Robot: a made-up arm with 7 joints.
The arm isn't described. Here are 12 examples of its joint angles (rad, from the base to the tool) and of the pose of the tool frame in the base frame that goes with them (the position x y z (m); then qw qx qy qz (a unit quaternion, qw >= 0)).
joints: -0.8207 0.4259 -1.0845 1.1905 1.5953 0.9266 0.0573
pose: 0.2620 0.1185 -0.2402 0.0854 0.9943 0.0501 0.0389
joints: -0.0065 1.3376 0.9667 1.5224 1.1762 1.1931 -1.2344
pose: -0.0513 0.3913 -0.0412 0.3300 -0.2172 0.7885 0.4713
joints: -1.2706 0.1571 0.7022 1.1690 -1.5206 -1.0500 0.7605
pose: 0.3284 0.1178 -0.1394 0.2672 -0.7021 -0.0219 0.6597
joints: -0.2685 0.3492 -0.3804 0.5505 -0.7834 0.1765 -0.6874
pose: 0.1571 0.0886 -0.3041 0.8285 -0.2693 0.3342 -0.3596
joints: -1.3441 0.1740 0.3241 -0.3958 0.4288 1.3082 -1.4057
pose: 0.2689 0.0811 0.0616 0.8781 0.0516 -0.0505 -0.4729
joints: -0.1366 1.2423 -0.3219 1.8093 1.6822 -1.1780 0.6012
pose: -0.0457 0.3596 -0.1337 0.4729 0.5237 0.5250 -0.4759
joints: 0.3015 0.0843 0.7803 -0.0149 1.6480 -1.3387 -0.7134
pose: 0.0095 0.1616 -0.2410 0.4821 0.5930 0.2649 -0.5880
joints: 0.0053 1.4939 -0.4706 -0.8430 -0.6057 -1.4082 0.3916
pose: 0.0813 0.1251 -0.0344 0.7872 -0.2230 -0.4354 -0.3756
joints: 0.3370 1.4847 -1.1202 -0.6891 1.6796 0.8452 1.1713
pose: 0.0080 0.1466 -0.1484 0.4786 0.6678 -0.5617 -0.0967
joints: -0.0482 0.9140 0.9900 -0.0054 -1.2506 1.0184 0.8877
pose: 0.1223 0.3007 -0.0611 0.8009 -0.1340 0.2354 0.5340
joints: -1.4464 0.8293 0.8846 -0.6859 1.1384 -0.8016 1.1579
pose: 0.0920 0.1394 0.1324 0.2611 -0.1991 0.8208 -0.4675
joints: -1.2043 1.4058 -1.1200 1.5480 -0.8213 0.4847 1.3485
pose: 0.1593 0.3886 -0.0087 0.1778 0.4758 0.1622 0.8460
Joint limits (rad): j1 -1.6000..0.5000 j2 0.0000..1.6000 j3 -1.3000..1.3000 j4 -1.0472..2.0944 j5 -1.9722..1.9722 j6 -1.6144..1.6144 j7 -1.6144..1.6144
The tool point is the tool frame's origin. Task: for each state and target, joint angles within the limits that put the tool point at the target. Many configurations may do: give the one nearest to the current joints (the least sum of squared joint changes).
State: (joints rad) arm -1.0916 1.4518 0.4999 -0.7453 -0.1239 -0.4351 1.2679
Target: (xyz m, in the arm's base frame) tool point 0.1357 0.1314 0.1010
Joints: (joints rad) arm -0.7867 1.2097 0.4150 -0.5991 -0.1136 -0.4340 1.2679
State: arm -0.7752 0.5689 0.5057 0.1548 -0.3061 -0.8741 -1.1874
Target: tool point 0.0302 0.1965 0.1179
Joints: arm -1.0515 1.1871 1.0698 -0.3998 -0.3931 -0.9909 -1.1874
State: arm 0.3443 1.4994 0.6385 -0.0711 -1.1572 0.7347 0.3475
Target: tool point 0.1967 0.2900 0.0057
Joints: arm -0.2171 1.4696 0.3459 0.1718 -1.1199 0.5823 0.3475
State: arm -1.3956 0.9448 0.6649 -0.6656 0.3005 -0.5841 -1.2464
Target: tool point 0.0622 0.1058 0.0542
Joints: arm -1.1256 0.7670 0.8358 -1.0472 0.1785 -0.8337 -1.2464
